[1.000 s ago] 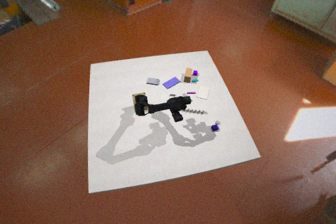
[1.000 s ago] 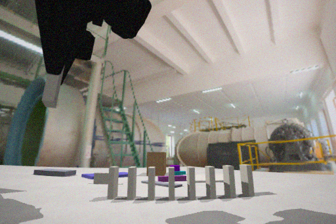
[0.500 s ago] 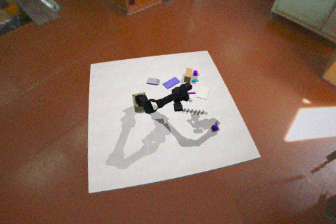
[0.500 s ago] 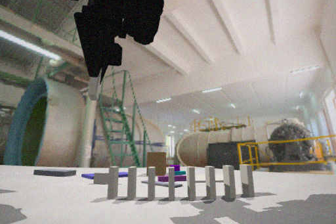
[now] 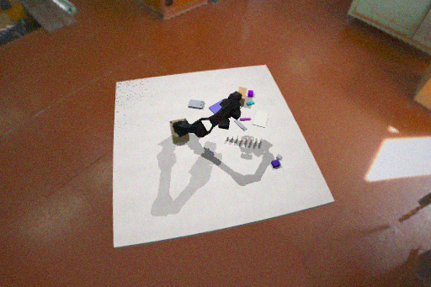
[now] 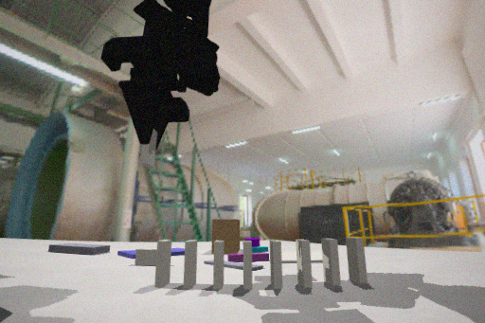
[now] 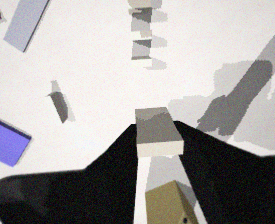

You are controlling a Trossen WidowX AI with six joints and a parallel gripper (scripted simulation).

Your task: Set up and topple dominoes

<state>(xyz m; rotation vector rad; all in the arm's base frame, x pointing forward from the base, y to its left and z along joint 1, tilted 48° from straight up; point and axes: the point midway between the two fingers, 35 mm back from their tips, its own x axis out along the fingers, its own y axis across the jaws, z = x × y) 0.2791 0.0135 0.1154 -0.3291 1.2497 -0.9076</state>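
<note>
My gripper tip is now 60 mm short of the purple tile, 290 mm to the right of it and 160 mm above it. The rest, counted from my gripper tip: magenta bar (200 mm ahead, 130 mm to the left, 150 mm below); then white tile (310 mm ahead, 110 mm to the left, 160 mm below); then grey bar (150 mm ahead, 90 mm to the left, 160 mm below).
</note>
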